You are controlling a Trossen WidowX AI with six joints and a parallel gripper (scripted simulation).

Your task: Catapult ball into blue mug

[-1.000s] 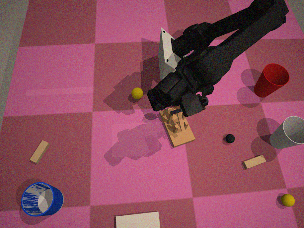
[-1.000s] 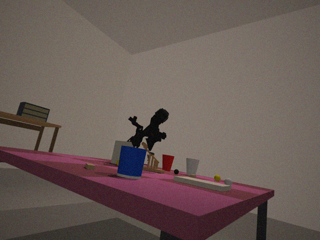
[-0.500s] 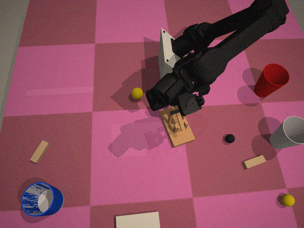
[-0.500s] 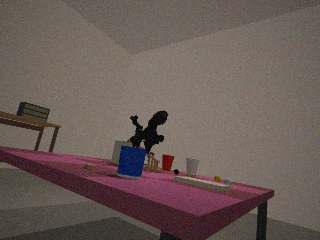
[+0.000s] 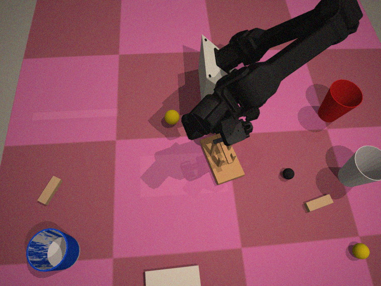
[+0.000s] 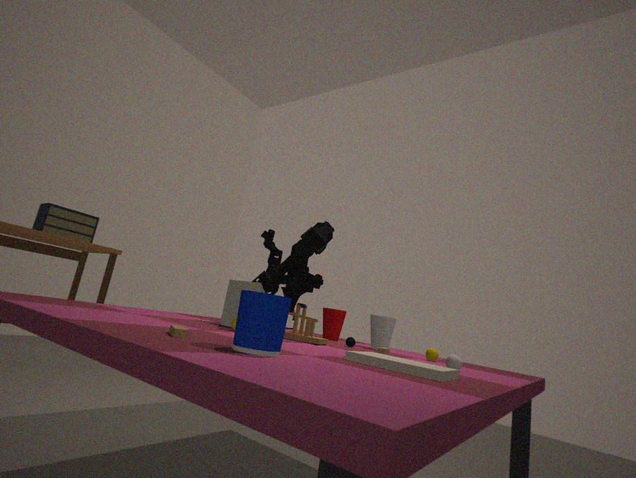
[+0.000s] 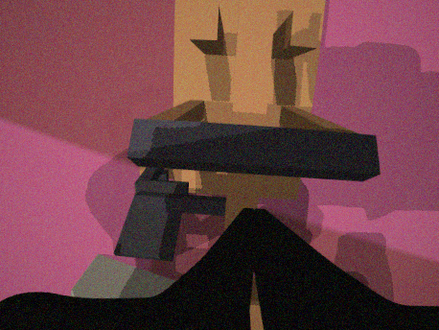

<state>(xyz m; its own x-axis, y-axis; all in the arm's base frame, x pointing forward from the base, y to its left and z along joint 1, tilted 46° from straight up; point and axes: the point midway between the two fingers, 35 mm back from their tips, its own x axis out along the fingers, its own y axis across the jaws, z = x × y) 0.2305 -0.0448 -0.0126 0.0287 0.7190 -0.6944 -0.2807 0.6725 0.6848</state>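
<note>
The wooden catapult lies 3 cm below my gripper tip, 2 cm to the left of it and 1 cm ahead of it. Round my gripper tip: red cup 38 cm to the left, 9 cm behind, 5 cm below; then yellow ball 12 cm to the right, 9 cm behind, 6 cm below; then black ball 20 cm to the left, 11 cm ahead, 6 cm below.
</note>
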